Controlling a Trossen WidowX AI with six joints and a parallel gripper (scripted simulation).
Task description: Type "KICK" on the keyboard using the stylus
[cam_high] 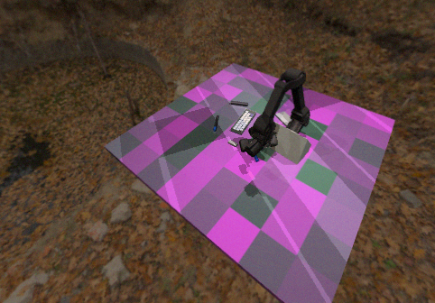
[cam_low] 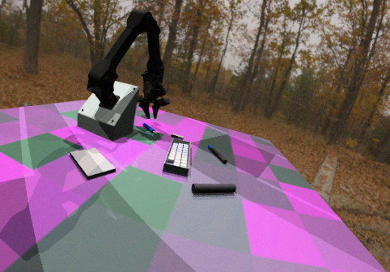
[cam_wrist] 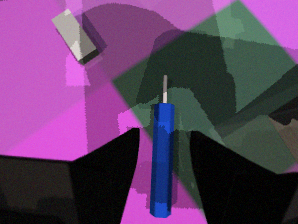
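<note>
Right now my gripper tip is 1 cm short of the blue stylus, 1 cm to the left of it and 5 cm above it. From my gripper tip the other things lie so: grey block (13 cm ahead, 2 cm to the left, 5 cm below); flat tile (2 cm ahead, 37 cm to the right, 5 cm below); blue pen (31 cm ahead, 1 cm to the right, 5 cm below).
</note>
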